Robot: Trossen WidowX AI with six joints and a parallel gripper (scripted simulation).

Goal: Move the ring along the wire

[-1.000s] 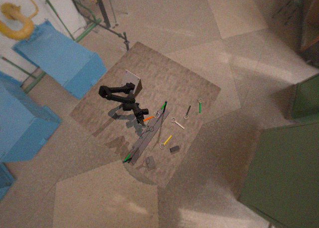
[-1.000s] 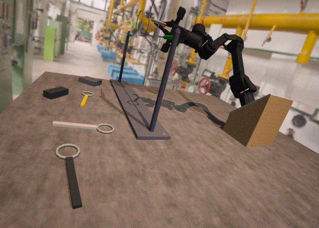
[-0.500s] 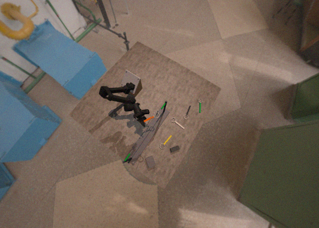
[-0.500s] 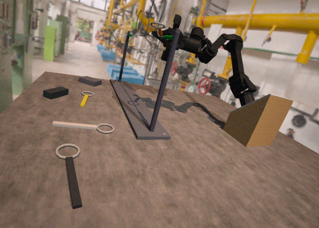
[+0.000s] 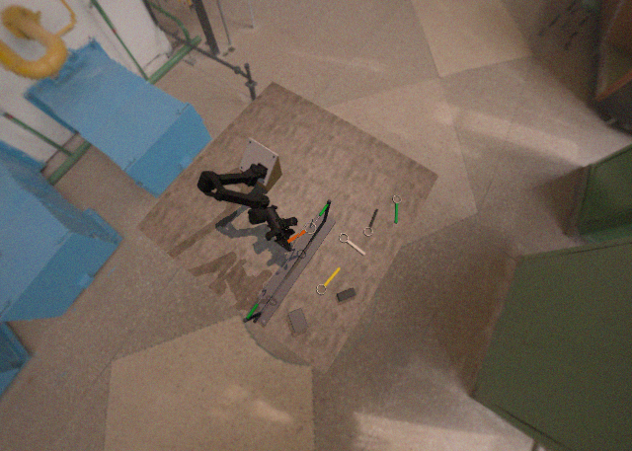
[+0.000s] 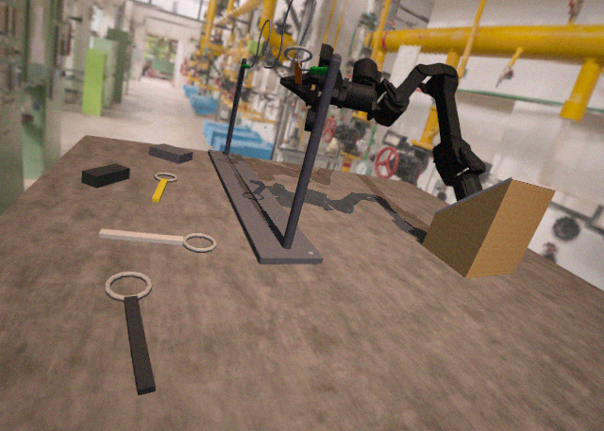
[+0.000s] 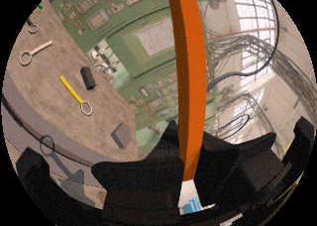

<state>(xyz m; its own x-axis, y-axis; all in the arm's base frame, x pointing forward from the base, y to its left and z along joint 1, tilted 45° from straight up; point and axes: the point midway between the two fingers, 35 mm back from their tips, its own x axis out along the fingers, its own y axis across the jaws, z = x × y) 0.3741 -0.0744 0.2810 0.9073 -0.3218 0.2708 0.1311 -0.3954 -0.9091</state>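
My gripper tip is 90 mm to the right of the orange-handled ring and 30 mm below it. Round my gripper tip: yellow-handled ring (210 mm ahead, 270 mm below); then dark-handled ring (240 mm ahead, 400 mm to the left, 270 mm below); then cream-handled ring (190 mm ahead, 250 mm to the left, 270 mm below).
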